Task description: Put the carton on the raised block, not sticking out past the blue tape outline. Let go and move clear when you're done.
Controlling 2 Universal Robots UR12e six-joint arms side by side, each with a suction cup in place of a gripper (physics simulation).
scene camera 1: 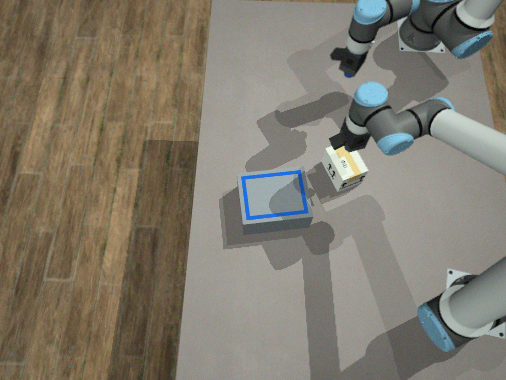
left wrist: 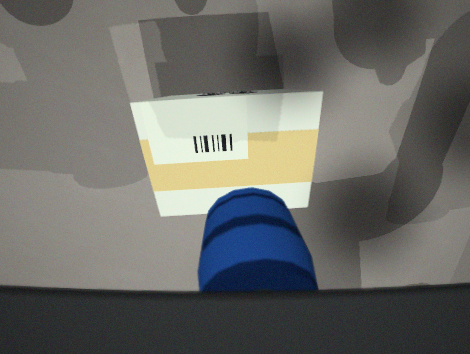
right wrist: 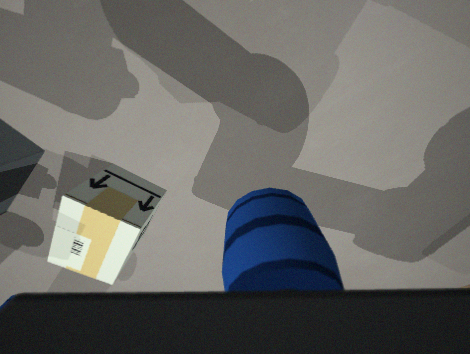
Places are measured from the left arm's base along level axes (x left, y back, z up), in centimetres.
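Pixels of known places: left hand at its tool point: (left wrist: pixel 248 225); right hand at its tool point: (right wrist: pixel 267 224); right arm's base at its link origin: (scene camera 1: pixel 420 34).
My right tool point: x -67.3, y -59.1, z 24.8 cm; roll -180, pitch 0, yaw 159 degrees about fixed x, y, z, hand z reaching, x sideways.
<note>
For each thing: its top centre in the pictures, then the offset to it from my right tool point. "pt": a spot on its surface instead. Level surfaces: height alone.
- white carton at its top centre: (left wrist: pixel 231 162) (right wrist: pixel 90 246) (scene camera 1: pixel 346 159) dz -13.8, dx +27.8, dy +6.1 cm
- grey raised block at its top centre: (scene camera 1: pixel 274 194) dz -12.7, dx +48.4, dy -17.3 cm
- blue tape outline at a spot on its surface: (scene camera 1: pixel 272 174) pt dz -12.8, dx +40.7, dy -19.6 cm
- grey table at its surface level: dz -24.8 cm
A white carton (scene camera 1: pixel 344 170) (left wrist: pixel 282 157) (right wrist: pixel 102 235) with a yellow tape band and black markings stands upright on the table, right of the raised block in scene camera 1. The grey raised block (scene camera 1: pixel 277 228) (right wrist: pixel 15 160) has a blue tape outline (scene camera 1: pixel 272 174) on its top, with no carton on it. My left gripper (scene camera 1: pixel 347 147) (left wrist: pixel 250 192), a blue suction cup, is open above the carton's edge, apart from it. My right gripper (scene camera 1: pixel 348 75) (right wrist: pixel 272 192) is open and empty, higher up in scene camera 1 and away from the carton.
The grey table (scene camera 1: pixel 240 310) bears both arm bases, at the upper right and lower right in scene camera 1. The two wrists are one above the other there, with the left arm's wrist close to the carton. Arm shadows cross the table and block.
</note>
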